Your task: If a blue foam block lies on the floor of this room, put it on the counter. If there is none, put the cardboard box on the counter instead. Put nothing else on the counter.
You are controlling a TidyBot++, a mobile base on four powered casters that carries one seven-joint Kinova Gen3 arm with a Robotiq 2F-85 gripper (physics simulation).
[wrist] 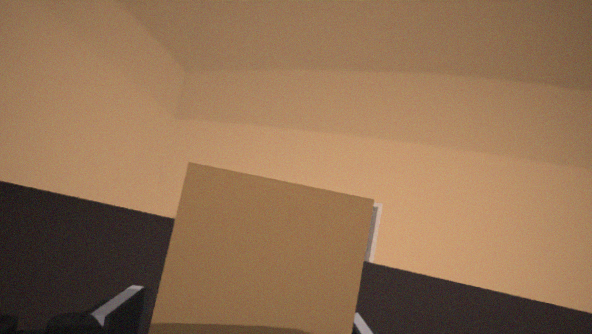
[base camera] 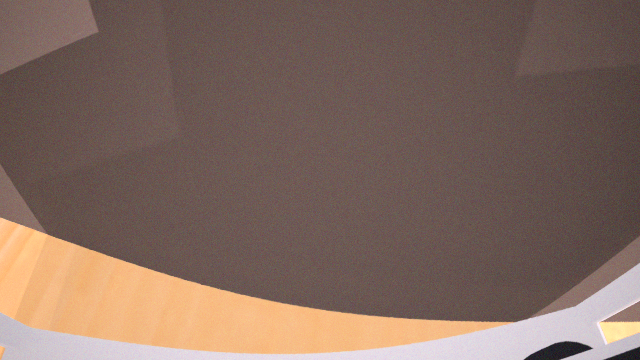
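The cardboard box (wrist: 267,245), plain brown, shows at the lower middle of the wrist view, slightly turned against the gripper. Its lower end is cut off by the frame, so what it rests on is hidden. My gripper (wrist: 247,302) is open, with one finger on each side of the box and nothing gripped. A dark flat surface (wrist: 75,240), which may be the counter, shows behind and on both sides of the box; I cannot tell for certain. No blue foam block shows in either view.
A pale rimmed thing (wrist: 373,232) shows partly behind the box's right edge. A tan surface (wrist: 450,200) lies beyond the dark one. In the base camera view, a large dark brown surface (base camera: 325,150) stands close, above a strip of light wood floor (base camera: 150,300).
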